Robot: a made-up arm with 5 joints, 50 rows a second.
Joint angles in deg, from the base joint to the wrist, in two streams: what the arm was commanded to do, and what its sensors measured. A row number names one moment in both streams.
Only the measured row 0 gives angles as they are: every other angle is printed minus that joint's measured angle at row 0.
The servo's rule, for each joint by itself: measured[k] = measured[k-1] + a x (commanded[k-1-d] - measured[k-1]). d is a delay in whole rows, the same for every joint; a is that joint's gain. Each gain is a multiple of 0.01, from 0.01 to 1. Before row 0 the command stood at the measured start. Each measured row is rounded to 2 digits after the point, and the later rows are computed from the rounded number. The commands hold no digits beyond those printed.
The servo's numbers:
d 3
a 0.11 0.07 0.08 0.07 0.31
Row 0, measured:
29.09, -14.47, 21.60, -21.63, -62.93
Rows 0 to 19, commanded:
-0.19, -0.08, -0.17, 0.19, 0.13
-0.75, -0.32, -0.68, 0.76, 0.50
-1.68, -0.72, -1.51, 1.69, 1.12
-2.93, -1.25, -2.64, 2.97, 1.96
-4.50, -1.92, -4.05, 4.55, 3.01
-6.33, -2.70, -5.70, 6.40, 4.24
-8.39, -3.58, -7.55, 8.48, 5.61
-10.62, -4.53, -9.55, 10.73, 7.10
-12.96, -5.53, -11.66, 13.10, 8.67
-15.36, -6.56, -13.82, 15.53, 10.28
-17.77, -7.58, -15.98, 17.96, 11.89
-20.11, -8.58, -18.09, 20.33, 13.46
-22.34, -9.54, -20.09, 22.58, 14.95
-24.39, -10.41, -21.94, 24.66, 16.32
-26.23, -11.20, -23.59, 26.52, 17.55
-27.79, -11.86, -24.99, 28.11, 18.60
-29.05, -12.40, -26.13, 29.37, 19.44
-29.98, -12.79, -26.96, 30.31, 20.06
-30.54, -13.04, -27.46, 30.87, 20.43
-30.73, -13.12, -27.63, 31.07, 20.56
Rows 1 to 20, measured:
0.00, 0.00, 0.00, 0.00, 0.00
0.00, 0.00, 0.00, 0.00, 0.00
0.00, 0.00, 0.00, 0.00, 0.00
-0.02, -0.01, -0.01, 0.01, 0.04
-0.10, -0.03, -0.06, 0.06, 0.18
-0.27, -0.08, -0.18, 0.17, 0.47
-0.56, -0.16, -0.38, 0.37, 0.93
-0.99, -0.28, -0.67, 0.66, 1.57
-1.58, -0.45, -1.07, 1.06, 2.40
-2.33, -0.67, -1.59, 1.58, 3.40
-3.24, -0.94, -2.23, 2.22, 4.55
-4.31, -1.26, -2.98, 2.98, 5.83
-5.53, -1.63, -3.85, 3.86, 7.21
-6.88, -2.05, -4.82, 4.85, 8.66
-8.34, -2.51, -5.88, 5.93, 10.15
-9.88, -3.00, -7.02, 7.10, 11.64
-11.48, -3.52, -8.21, 8.33, 13.09
-13.10, -4.06, -9.44, 9.60, 14.47
-14.72, -4.61, -10.68, 10.90, 15.75
-16.30, -5.16, -11.92, 12.19, 16.89

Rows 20 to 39, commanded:
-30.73, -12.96, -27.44, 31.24, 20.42
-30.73, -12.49, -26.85, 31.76, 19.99
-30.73, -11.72, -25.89, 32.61, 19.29
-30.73, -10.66, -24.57, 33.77, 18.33
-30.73, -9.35, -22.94, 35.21, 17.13
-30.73, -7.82, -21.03, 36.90, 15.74
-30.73, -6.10, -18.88, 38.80, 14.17
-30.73, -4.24, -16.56, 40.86, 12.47
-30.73, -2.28, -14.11, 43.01, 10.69
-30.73, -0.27, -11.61, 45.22, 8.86
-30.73, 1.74, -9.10, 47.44, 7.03
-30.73, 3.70, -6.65, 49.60, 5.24
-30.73, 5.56, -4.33, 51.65, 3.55
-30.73, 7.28, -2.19, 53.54, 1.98
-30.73, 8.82, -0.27, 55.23, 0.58
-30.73, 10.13, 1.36, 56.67, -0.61
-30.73, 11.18, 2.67, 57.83, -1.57
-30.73, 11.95, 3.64, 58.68, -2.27
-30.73, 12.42, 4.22, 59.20, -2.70
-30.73, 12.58, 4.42, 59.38, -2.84
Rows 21 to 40, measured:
-17.80, -5.69, -13.12, 13.46, 17.87
-19.20, -6.20, -14.27, 14.68, 18.66
-20.47, -6.68, -15.34, 15.83, 19.25
-21.60, -7.12, -16.31, 16.91, 19.61
-22.60, -7.50, -17.15, 17.95, 19.73
-23.49, -7.80, -17.85, 18.98, 19.59
-24.29, -8.00, -18.39, 20.02, 19.20
-25.00, -8.09, -18.75, 21.08, 18.56
-25.63, -8.07, -18.93, 22.19, 17.69
-26.19, -7.93, -18.93, 23.35, 16.60
-26.69, -7.67, -18.74, 24.58, 15.32
-27.13, -7.29, -18.37, 25.87, 13.88
-27.53, -6.80, -17.83, 27.22, 12.32
-27.88, -6.20, -17.13, 28.64, 10.68
-28.19, -5.51, -16.29, 30.11, 8.99
-28.47, -4.74, -15.33, 31.62, 7.30
-28.72, -3.90, -14.28, 33.15, 5.65
-28.94, -3.01, -13.16, 34.70, 4.08
-29.14, -2.09, -12.00, 36.24, 2.63
-29.31, -1.16, -10.83, 37.75, 1.33

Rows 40 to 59, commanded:
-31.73, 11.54, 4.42, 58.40, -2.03
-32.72, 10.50, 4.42, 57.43, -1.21
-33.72, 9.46, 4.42, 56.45, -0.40
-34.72, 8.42, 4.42, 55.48, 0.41
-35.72, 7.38, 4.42, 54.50, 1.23
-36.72, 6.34, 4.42, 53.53, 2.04
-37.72, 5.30, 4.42, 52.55, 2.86
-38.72, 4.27, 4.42, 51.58, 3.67
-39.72, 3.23, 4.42, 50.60, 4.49
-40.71, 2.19, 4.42, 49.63, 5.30
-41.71, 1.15, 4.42, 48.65, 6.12
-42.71, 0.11, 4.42, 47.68, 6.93
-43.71, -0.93, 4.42, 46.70, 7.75
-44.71, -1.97, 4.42, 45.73, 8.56
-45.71, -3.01, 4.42, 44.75, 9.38
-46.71, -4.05, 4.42, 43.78, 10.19
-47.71, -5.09, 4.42, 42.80, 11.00
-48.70, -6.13, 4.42, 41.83, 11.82
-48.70, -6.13, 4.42, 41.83, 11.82
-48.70, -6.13, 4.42, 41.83, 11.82
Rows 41 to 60, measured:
-29.47, -0.24, -9.67, 39.22, 0.21
-29.61, 0.65, -8.56, 40.62, -0.69
-29.73, 1.49, -7.52, 41.93, -1.36
-29.95, 2.19, -6.56, 43.08, -1.57
-30.25, 2.77, -5.68, 44.08, -1.46
-30.63, 3.24, -4.87, 44.95, -1.13
-31.08, 3.60, -4.13, 45.69, -0.65
-31.59, 3.86, -3.45, 46.31, -0.07
-32.15, 4.03, -2.82, 46.82, 0.58
-32.76, 4.12, -2.24, 47.22, 1.29
-33.42, 4.13, -1.71, 47.53, 2.03
-34.11, 4.07, -1.22, 47.74, 2.79
-34.84, 3.94, -0.77, 47.87, 3.57
-35.60, 3.74, -0.35, 47.92, 4.36
-36.38, 3.49, 0.03, 47.90, 5.16
-37.19, 3.18, 0.38, 47.82, 5.96
-38.02, 2.82, 0.70, 47.67, 6.77
-38.87, 2.41, 1.00, 47.47, 7.58
-39.73, 1.96, 1.27, 47.21, 8.39
-40.61, 1.47, 1.52, 46.90, 9.20

